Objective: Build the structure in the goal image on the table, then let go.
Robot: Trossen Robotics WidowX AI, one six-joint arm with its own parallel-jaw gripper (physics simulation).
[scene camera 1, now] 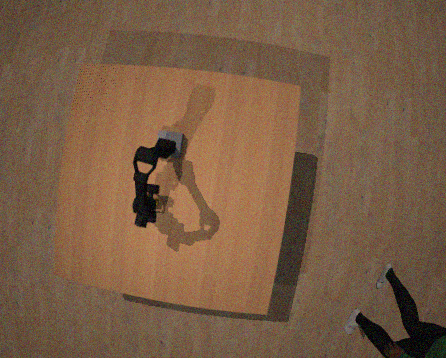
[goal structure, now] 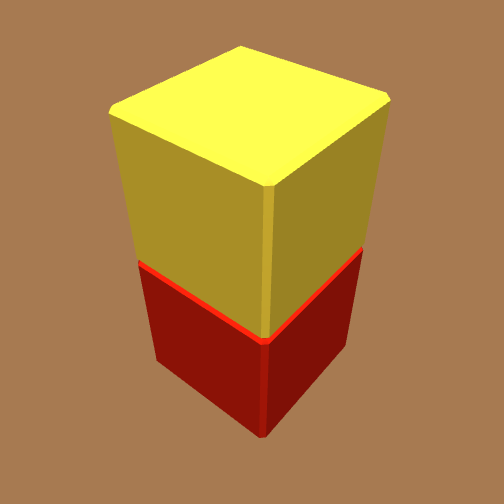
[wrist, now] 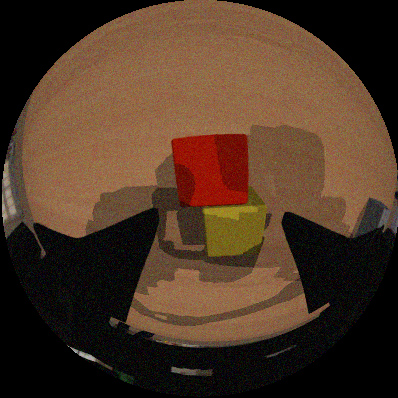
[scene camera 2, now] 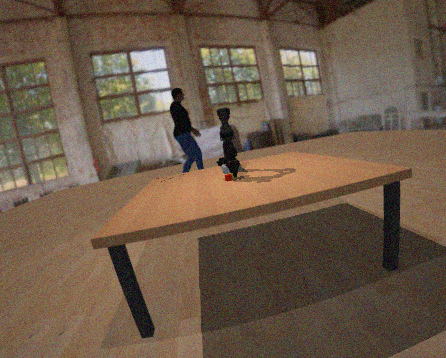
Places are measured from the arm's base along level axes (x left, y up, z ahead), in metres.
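Pixels of known places: gripper, between the fingertips: (scene camera 1: 155,202) (wrist: 224,216) (scene camera 2: 233,176); arm's base, origin of its link: (scene camera 1: 168,147).
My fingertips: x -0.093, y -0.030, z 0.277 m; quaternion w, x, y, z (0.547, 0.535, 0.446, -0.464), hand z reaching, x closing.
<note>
For each thing: its middle in the pictures, then the offset to it from my fingertips. Level surfaces: height alone.
- red cube, middle of its body: (wrist: 211,165) (scene camera 2: 228,177) dx -0.035, dy +0.004, dz +0.005 m
- table, height of its surface: dy -0.013 m
- yellow cube, middle of its body: (wrist: 231,219) (scene camera 1: 154,201) dx +0.000, dy +0.004, dz -0.004 m
A red cube (scene camera 2: 228,177) (wrist: 211,170) sits on the table (scene camera 1: 240,200) (scene camera 2: 200,205) (wrist: 200,75). A yellow cube (scene camera 1: 159,204) (wrist: 235,231) sits beside it, on the side nearer the gripper in the wrist view. The red cube overlaps part of the yellow cube's far edge in that view; whether they touch is hard to tell. My gripper (wrist: 224,216) is open and empty, its fingers spread wide to the left and right of the yellow cube, with the red cube farther out. The arm hides the fingertips and the red cube in scene camera 1.
A grey block (scene camera 1: 176,136) (wrist: 369,217) is at the arm's base. The black arm (scene camera 1: 141,185) (scene camera 2: 228,145) bends above the table and casts shadows around the cubes. A person (scene camera 2: 182,122) stands beyond the table; another person's legs (scene camera 1: 405,305) show off the table's lower right.
</note>
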